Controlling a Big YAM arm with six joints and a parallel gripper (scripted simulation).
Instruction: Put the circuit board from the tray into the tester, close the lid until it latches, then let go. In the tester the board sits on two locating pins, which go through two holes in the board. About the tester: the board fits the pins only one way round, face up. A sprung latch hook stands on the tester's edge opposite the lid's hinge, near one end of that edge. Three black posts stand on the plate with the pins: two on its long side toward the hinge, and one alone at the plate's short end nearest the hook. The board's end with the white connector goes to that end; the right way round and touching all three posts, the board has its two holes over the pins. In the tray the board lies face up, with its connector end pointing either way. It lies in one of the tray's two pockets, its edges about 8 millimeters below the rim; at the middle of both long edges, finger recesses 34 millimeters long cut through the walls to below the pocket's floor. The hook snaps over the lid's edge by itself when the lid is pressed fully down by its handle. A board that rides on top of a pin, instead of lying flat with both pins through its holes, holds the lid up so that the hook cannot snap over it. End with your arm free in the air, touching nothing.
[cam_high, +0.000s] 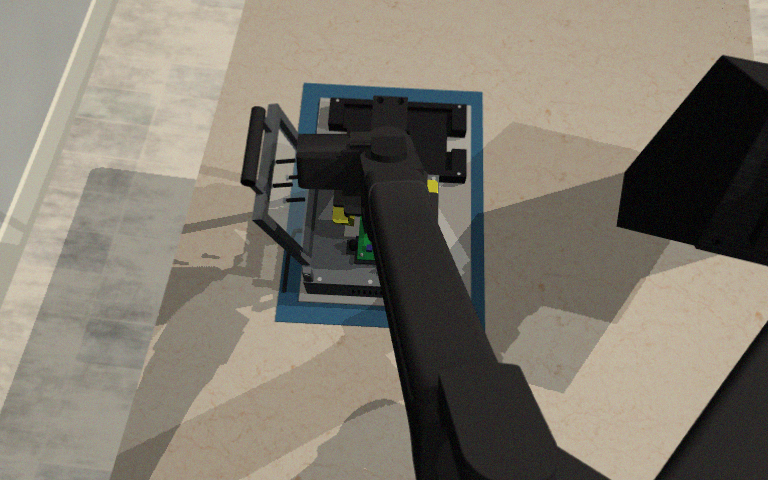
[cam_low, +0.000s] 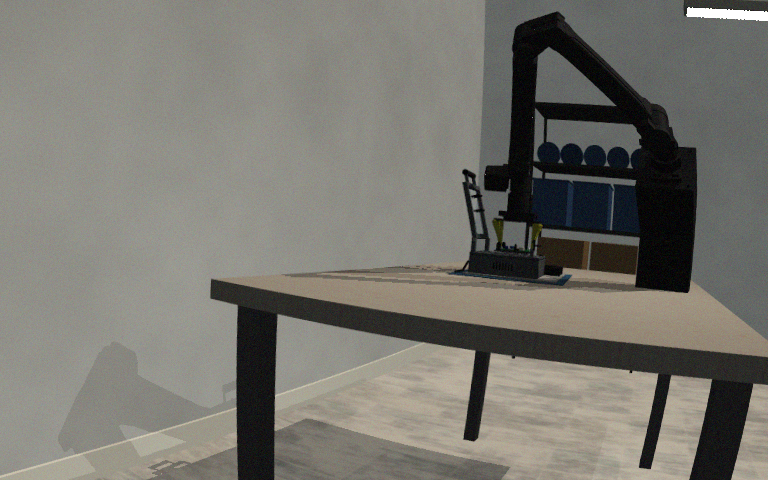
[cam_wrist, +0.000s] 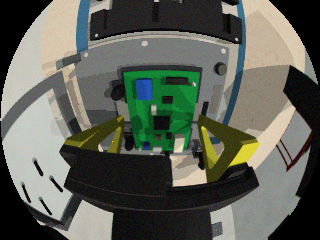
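My gripper is now 10 mm above the green circuit board. Round my hand: see-through lid (120 mm ahead, 100 mm above, 20 mm to the left).
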